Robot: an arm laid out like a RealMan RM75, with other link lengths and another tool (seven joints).
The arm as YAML. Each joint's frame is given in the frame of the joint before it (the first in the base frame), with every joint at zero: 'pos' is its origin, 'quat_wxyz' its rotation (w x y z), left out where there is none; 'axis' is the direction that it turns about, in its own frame. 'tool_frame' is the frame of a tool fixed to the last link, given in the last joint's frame.
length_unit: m
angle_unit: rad
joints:
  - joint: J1
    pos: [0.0, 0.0, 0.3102]
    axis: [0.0, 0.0, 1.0]
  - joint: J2
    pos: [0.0, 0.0, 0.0]
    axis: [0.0, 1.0, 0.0]
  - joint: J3
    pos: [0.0, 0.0, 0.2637]
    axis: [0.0, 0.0, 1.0]
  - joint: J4
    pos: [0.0, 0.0, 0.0]
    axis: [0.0, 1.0, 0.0]
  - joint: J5
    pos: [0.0, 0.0, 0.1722]
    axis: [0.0, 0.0, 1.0]
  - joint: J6
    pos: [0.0, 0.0, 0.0]
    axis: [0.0, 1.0, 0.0]
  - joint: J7
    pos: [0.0, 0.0, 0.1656]
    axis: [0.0, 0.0, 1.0]
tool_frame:
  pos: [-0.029, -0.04, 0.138]
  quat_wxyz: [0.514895, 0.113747, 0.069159, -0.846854]
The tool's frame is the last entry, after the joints.
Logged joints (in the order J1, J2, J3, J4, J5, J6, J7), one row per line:
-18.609, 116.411, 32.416, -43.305, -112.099, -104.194, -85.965
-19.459, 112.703, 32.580, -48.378, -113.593, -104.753, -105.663
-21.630, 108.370, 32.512, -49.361, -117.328, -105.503, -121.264
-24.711, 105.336, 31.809, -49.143, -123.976, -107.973, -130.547
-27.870, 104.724, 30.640, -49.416, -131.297, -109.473, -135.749
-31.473, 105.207, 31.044, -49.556, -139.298, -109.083, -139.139
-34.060, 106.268, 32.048, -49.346, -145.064, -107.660, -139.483
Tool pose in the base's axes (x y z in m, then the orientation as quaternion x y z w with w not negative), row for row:
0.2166, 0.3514, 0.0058, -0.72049, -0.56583, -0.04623, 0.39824
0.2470, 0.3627, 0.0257, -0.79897, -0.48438, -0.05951, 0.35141
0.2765, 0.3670, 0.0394, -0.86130, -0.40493, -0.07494, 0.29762
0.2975, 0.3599, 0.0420, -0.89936, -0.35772, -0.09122, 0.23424
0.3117, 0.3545, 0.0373, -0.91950, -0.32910, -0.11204, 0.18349
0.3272, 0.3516, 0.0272, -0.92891, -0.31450, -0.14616, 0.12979
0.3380, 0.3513, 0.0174, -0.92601, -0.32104, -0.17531, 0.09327
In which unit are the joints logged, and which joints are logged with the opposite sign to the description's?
The joints are logged in degrees. Opposite sign: J1, J3, J7.
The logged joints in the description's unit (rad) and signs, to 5 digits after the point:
0.32479, 2.03176, -0.56577, -0.75581, -1.95650, -1.81853, 1.50037
0.33962, 1.96704, -0.56863, -0.84436, -1.98257, -1.82828, 1.84417
0.37751, 1.89141, -0.56744, -0.86151, -2.04776, -1.84137, 2.11646
0.43129, 1.83846, -0.55517, -0.85771, -2.16379, -1.88448, 2.27847
0.48642, 1.82778, -0.53477, -0.86247, -2.29156, -1.91066, 2.36927
0.54931, 1.83621, -0.54182, -0.86492, -2.43121, -1.90386, 2.42843
0.59446, 1.85473, -0.55934, -0.86125, -2.53184, -1.87902, 2.43444

